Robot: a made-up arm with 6 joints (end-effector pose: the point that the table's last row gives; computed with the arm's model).
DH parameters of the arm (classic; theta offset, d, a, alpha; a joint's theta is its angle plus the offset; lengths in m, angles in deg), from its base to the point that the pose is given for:
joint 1: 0 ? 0 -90
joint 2: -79.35 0 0.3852 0
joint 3: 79.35 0 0.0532 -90
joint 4: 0 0.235 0 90
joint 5: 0 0 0.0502 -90
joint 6: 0 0.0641 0 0
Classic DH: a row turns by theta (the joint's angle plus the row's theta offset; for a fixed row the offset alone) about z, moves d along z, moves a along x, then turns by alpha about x.
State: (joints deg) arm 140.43 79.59 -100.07 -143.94 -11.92 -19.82
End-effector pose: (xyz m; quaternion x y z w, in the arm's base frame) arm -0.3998 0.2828 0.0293 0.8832 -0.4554 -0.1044 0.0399
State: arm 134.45 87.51 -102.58 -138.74 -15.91 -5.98
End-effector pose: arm -0.3520 0.2968 -0.0278 0.7657 -0.6363 -0.0347 0.0877
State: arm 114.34 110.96 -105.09 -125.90 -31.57 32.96
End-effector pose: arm -0.1839 0.2565 -0.1656 0.2137 -0.9286 0.2458 0.1775
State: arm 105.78 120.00 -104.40 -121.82 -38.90 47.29
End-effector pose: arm -0.1288 0.2079 -0.1989 -0.0359 -0.9105 0.3663 0.1886
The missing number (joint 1, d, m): 0.2991
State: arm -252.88 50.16 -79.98 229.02 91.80 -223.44
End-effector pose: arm -0.1177 0.5503 0.2892 -0.4567 -0.3388 -0.7875 0.2376
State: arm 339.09 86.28 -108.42 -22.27 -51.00 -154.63
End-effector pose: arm 0.5626 -0.1819 0.0822 0.1377 0.7981 0.0708 0.5823
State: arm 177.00 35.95 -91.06 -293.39 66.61 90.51
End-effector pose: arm -0.5540 -0.0067 0.4194 0.7889 0.3749 -0.2885 0.3922
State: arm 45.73 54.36 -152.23 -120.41 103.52 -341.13
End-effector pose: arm 0.4667 0.3872 0.5885 0.5201 -0.0414 0.4350 0.7339
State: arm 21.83 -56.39 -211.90 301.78 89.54 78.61
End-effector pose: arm -0.5016 -0.2593 0.5568 0.2229 0.4324 -0.5661 0.6655
